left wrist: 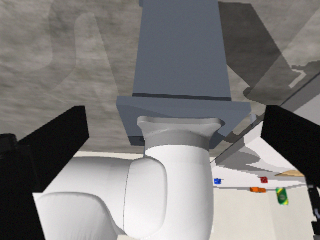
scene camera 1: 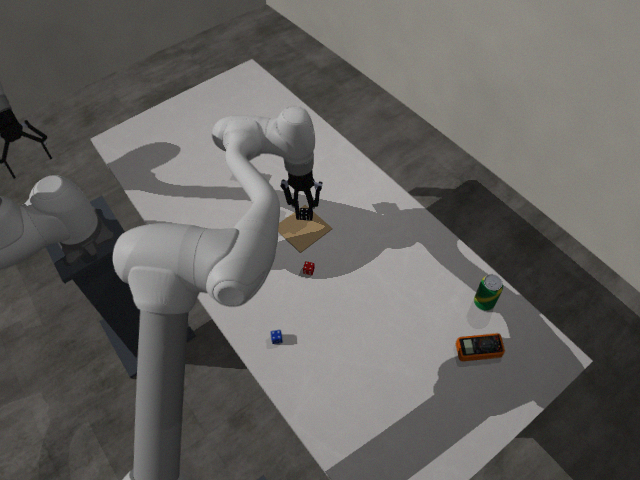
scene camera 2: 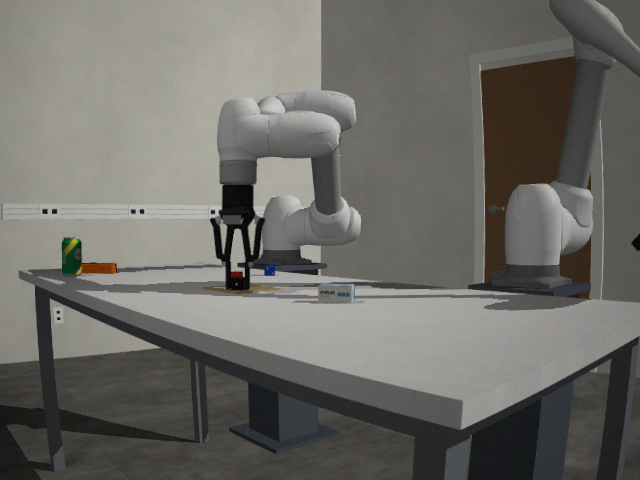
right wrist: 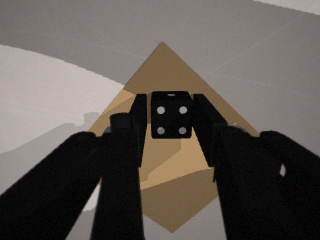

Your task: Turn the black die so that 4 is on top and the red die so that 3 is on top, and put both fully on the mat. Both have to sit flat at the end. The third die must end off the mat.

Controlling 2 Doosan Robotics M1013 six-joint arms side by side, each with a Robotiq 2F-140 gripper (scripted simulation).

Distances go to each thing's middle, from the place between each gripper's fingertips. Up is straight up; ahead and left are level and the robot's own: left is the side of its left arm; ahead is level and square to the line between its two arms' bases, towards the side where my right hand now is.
Right now my right hand is 2 cm above the black die [right wrist: 171, 111]. The rest, counted from my right hand: tan mat [scene camera 1: 301, 234]: 3 cm behind, 3 cm to the right, 4 cm below.
Now: the black die 72 cm ahead of my left hand, 72 cm to the right of it and 10 cm below it. Also, from my left hand: tan mat: 69 cm ahead, 75 cm to the right, 12 cm below.
